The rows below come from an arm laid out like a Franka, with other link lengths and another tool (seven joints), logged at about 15 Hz.
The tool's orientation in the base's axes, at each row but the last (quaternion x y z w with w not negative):
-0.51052, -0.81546, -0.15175, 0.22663
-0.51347, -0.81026, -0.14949, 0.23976
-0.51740, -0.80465, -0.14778, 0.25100
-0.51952, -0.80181, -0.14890, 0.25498
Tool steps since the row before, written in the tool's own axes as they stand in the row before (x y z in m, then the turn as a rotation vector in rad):
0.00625, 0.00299, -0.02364, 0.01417, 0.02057, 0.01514
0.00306, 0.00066, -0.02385, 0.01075, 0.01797, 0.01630
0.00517, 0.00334, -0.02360, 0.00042, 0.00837, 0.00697
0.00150, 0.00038, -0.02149, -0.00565, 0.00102, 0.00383
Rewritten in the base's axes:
0.00542, -0.00525, 0.02345, 0.00996, 0.02697, -0.00512
0.00511, -0.00904, 0.02170, 0.00856, 0.02383, -0.00794
0.00720, -0.00642, 0.02240, 0.00570, 0.00731, -0.00574
0.00531, -0.00953, 0.01858, 0.00182, -0.00192, -0.00637

